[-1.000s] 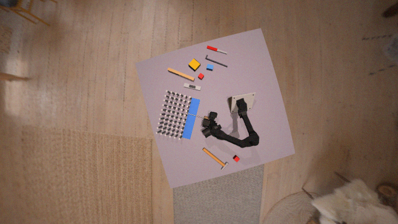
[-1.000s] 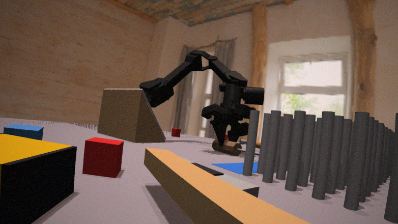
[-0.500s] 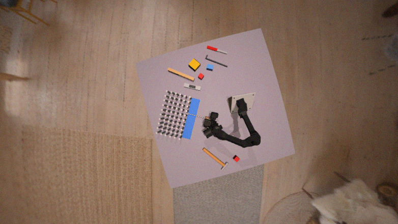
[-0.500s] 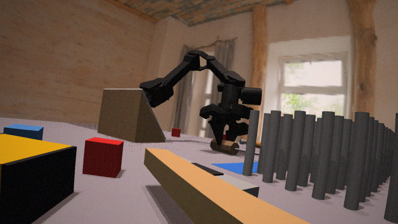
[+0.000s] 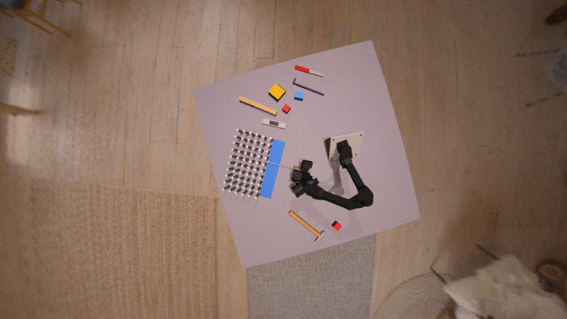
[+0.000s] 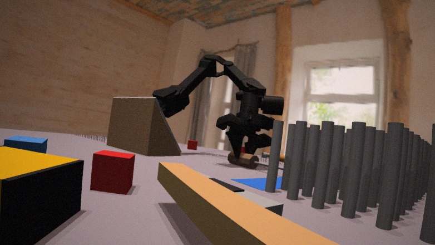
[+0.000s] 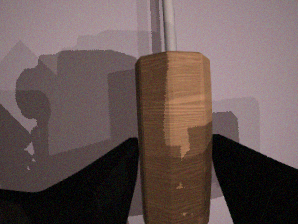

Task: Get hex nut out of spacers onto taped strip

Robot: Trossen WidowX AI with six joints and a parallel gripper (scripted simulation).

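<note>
My gripper tip is 90 mm short of the wooden-handled file and 60 mm to the left of it. From my gripper tip the other things lie so: blue taped strip (170 mm ahead, 70 mm to the right, 20 mm below); then hex nut (170 mm ahead, 120 mm to the right, 10 mm below); then grey bar (50 mm ahead, 340 mm to the right).
</note>
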